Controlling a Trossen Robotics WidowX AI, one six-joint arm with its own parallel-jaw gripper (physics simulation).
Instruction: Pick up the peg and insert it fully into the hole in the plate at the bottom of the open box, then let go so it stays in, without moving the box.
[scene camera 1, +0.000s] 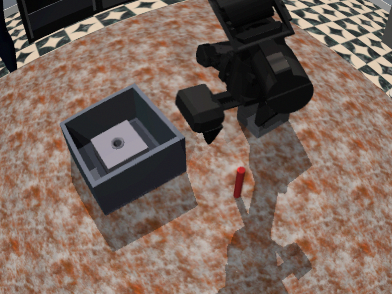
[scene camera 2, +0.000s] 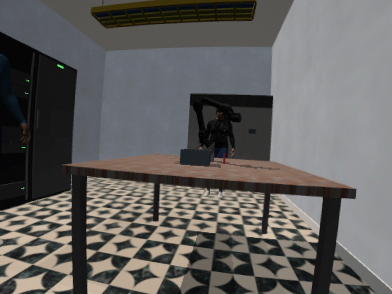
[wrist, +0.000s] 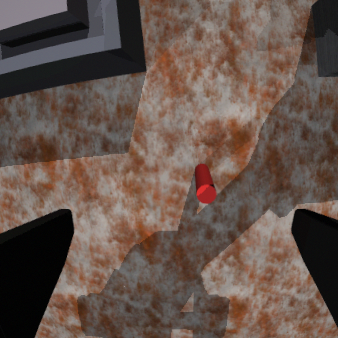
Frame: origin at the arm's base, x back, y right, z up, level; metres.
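Seen in the pictures: gripper, fingertip midpoint: (scene camera 1: 233, 132) (scene camera 2: 223, 141) (wrist: 185, 221); arm's base, origin of the base link: (scene camera 2: 210, 146).
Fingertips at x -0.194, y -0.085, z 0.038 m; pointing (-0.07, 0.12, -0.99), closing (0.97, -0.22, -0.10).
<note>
Pixels of each thing's top centre, then the offset from my fingertips to it. "pt": a spot on its surface instead. Level surfaces: height alone.
- red peg, middle of its top: (wrist: 206, 193) (scene camera 1: 241, 169) (scene camera 2: 224, 153) dx +0.010, dy -0.018, dz -0.085 m
- dark grey box, middle of its top: (scene camera 1: 114, 129) (scene camera 2: 196, 149) dx -0.109, dy +0.192, dz -0.067 m
- light plate, middle of its top: (scene camera 1: 117, 142) dx -0.109, dy +0.192, dz -0.104 m
- round hole, surface spot: (scene camera 1: 117, 143) pt dx -0.106, dy +0.201, dz -0.118 m
- mottled table, its level: dz -0.165 m
The red peg (scene camera 1: 239, 183) (scene camera 2: 224, 158) (wrist: 202, 177) stands upright on the table, to the right of the open box in scene camera 1. The dark grey box (scene camera 1: 147, 176) (scene camera 2: 195, 157) (wrist: 131, 37) is open at the top. The light plate (scene camera 1: 131, 149) (wrist: 30, 11) lies at its bottom, with a round hole (scene camera 1: 117, 143) near the middle. My gripper (wrist: 185, 221) is open and empty, above the table. In the wrist view the peg shows between the two fingers from side to side, a little higher in the picture than the fingertips.
The arm's grey base block (scene camera 1: 264, 126) (wrist: 327, 47) stands behind the peg in scene camera 1. The arm reaches above the mottled table (scene camera 1: 40, 240) (scene camera 2: 165, 171) and casts a shadow beside the peg. A person (scene camera 2: 218, 132) stands behind the table.
</note>
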